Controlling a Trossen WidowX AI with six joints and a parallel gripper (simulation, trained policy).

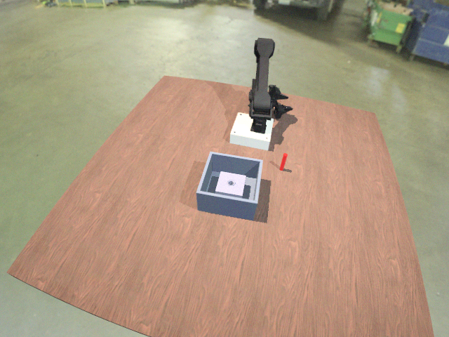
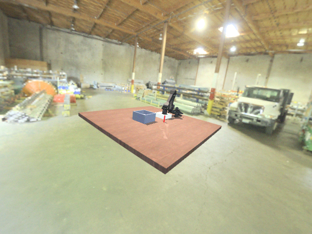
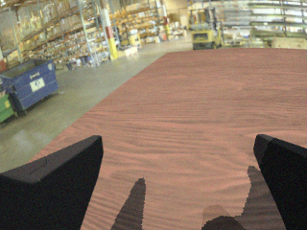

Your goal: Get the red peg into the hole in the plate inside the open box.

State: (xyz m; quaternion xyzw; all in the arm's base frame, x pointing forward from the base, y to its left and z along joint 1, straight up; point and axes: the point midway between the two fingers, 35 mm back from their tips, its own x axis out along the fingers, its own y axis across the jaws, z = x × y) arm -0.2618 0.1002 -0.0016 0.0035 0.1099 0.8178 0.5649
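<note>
Now: gripper tip 44 cm short of the red peg and 1 cm to the left of it. Round my gripper tip: white plate: 61 cm ahead, 18 cm to the right; blue box: 61 cm ahead, 18 cm to the right, 2 cm below.
</note>
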